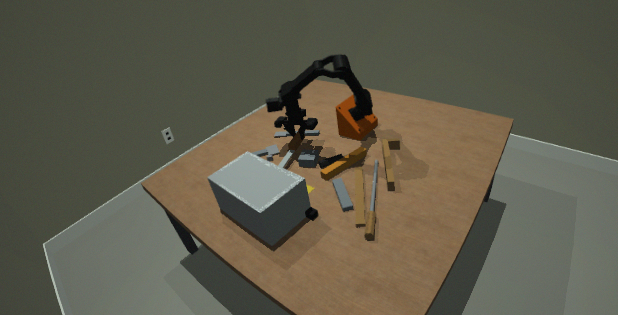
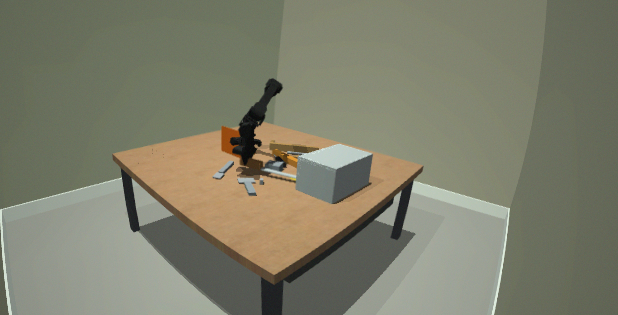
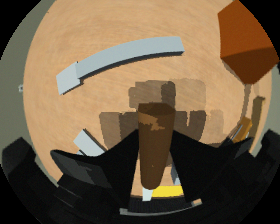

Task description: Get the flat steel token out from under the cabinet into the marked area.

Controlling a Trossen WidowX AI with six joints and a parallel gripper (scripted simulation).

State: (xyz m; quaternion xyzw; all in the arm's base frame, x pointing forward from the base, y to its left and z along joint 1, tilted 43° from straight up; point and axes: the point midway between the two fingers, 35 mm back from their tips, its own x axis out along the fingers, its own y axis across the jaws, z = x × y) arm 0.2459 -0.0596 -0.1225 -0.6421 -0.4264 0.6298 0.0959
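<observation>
The grey block lies 6 cm ahead of my gripper tip, 12 cm to the left of it and 2 cm below it. Also, from my gripper tip: wooden stick (9 cm ahead, 43 cm to the left, 3 cm below); then orange bar (1 cm behind, 26 cm to the left, 2 cm below); then grey t-piece (14 cm ahead, 10 cm to the right, 3 cm below).
</observation>
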